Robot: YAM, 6 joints.
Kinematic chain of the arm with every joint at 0, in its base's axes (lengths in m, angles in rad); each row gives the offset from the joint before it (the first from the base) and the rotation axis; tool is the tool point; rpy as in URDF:
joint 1: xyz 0 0 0.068 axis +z
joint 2: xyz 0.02 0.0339 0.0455 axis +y
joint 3: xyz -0.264 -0.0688 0 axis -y
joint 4: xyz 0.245 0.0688 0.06 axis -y
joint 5: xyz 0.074 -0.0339 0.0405 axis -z
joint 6: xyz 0.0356 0 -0.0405 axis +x
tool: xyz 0 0 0 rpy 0 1.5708 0
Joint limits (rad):
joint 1: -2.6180..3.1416
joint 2: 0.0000..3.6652
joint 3: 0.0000..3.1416
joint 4: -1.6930..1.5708
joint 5: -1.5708..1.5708
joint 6: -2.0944..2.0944
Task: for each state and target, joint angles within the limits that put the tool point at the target. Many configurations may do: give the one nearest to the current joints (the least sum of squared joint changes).
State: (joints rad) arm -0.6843 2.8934 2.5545 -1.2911 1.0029 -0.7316
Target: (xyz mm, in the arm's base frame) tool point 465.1 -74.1 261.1
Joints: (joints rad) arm -0.0952 2.4484 2.5000 -1.5650 0.9802 -0.7316
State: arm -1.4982 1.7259 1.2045 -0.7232 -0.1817 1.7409
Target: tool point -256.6 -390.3 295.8
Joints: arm -2.1617 1.9836 1.7596 -0.3966 -0.1219 1.7409
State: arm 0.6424 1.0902 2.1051 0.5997 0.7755 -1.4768
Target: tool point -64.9 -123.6 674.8
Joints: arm 0.9001 0.9575 2.1969 0.6218 0.8177 -1.4768
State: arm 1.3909 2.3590 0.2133 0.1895 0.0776 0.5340
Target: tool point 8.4 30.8 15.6
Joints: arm 1.4127 1.9923 0.0540 -0.2598 0.0970 0.5340
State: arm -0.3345 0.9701 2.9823 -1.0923 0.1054 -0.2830
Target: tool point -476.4 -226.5 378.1
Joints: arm 0.4359 0.4722 3.1416 -0.4402 0.1177 -0.2830
